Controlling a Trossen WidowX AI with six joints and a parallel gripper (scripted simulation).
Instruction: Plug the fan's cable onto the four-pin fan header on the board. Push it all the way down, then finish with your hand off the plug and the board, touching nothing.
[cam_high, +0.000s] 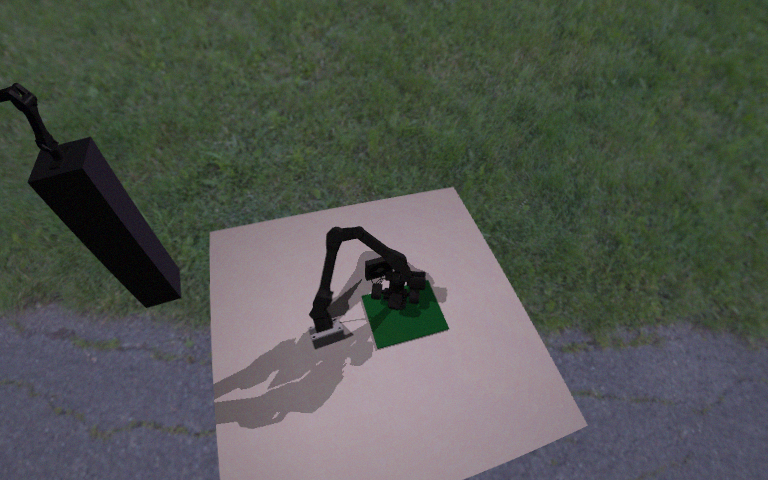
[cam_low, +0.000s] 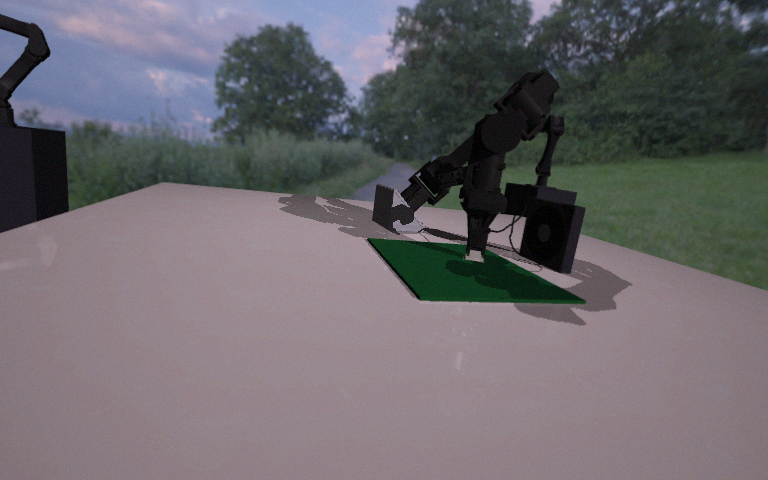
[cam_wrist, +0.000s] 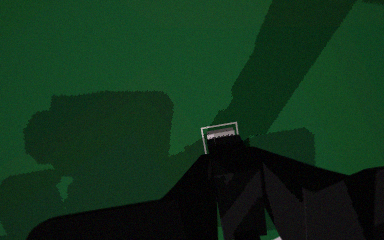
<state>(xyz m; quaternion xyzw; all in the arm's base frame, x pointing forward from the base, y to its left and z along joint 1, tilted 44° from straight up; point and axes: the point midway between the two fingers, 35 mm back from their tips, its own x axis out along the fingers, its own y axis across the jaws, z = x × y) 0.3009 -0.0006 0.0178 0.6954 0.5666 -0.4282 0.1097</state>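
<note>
The pale fan header is 10 mm to the left of my gripper tip and 30 mm below it. Round my gripper tip: black fan (160 mm to the left, 30 mm above); green board (30 mm ahead, 40 mm to the right, 40 mm below); black fan plug (10 mm to the left, 10 mm above).
</note>
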